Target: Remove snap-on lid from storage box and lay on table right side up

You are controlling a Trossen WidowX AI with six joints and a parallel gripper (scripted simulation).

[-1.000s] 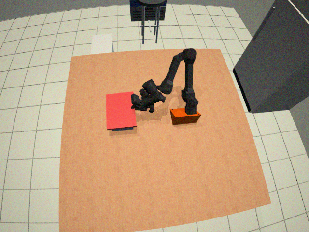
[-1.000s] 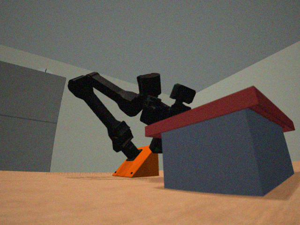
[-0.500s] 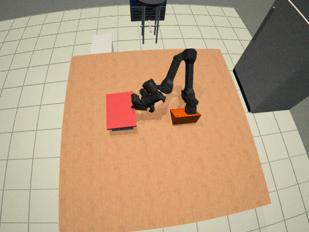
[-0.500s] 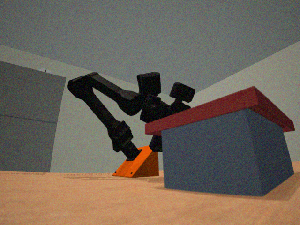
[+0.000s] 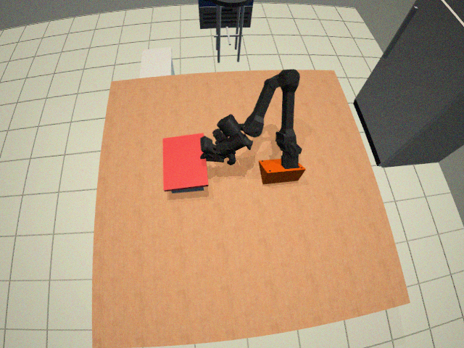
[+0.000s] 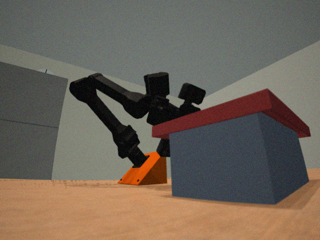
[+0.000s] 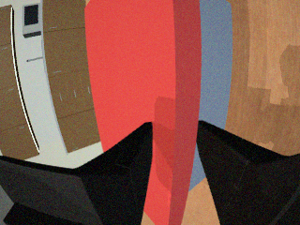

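My gripper tip is 8 cm short of the red lid. From my gripper tip the other things lie so: blue storage box: 8 cm ahead, 5 cm below.
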